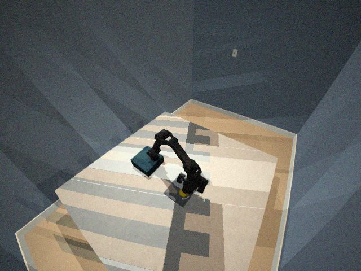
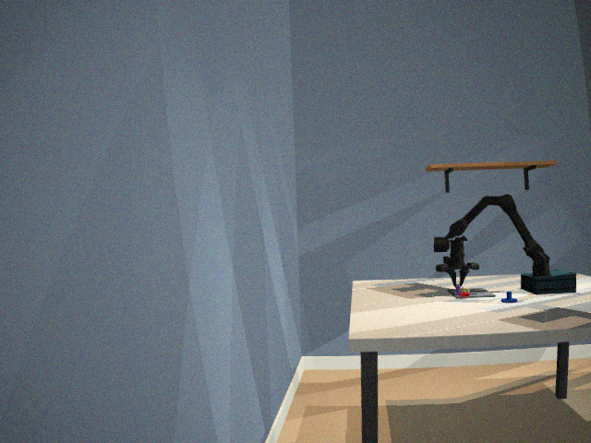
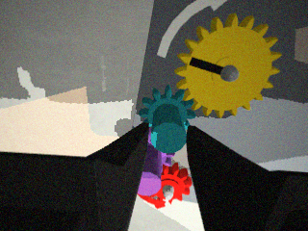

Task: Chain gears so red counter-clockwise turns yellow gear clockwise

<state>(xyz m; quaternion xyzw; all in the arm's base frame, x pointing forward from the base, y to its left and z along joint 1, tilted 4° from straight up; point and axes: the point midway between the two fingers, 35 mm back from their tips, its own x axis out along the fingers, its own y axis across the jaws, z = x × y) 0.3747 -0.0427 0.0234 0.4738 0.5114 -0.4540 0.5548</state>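
Now: gripper tip 10 mm above the teal gear. Round my gripper tip: purple gear: 40 mm to the left, 10 mm below, 10 mm ahead; then grey board: 60 mm behind, 30 mm below, 20 mm to the right; then yellow gear: 40 mm to the right, 30 mm behind, 20 mm below.
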